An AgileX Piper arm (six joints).
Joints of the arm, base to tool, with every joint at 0 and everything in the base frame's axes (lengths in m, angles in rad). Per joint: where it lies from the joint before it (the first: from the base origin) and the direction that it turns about. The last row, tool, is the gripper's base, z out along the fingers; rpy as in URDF.
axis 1: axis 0 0 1 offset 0 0 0.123
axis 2: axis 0 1 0 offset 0 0 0
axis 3: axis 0 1 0 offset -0.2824 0 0.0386
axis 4: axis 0.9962 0 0.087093 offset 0.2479 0 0.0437
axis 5: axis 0 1 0 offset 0 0 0
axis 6: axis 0.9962 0 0.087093 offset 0.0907 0 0.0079
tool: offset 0 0 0 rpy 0 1.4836 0
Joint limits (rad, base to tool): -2.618..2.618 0..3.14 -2.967..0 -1.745..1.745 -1.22..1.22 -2.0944..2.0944
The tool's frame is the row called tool.
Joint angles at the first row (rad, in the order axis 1, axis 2, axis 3, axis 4, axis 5, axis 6):
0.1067 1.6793 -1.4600 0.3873 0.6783 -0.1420
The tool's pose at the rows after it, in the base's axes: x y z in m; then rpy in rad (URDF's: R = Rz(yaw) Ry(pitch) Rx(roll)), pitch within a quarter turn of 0, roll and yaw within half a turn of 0:
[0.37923, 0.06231, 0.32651, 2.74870, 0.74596, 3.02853]
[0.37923, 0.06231, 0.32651, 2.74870, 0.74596, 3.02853]
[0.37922, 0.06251, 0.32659, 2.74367, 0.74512, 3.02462]
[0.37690, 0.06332, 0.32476, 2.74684, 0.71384, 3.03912]
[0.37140, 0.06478, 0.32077, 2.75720, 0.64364, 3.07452]
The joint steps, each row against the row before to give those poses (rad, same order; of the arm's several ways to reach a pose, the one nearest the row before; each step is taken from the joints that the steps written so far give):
0.0000 0.0000 -0.0001 0.0000 0.0000 0.0000
0.0000 0.0000 0.0000 0.0000 0.0000 0.0000
-0.0001 0.0000 0.0000 0.0038 0.0000 0.0000
0.0001 0.0000 0.0000 0.0028 0.0337 0.0000
-0.0001 0.0000 0.0001 0.0016 0.0763 0.0000

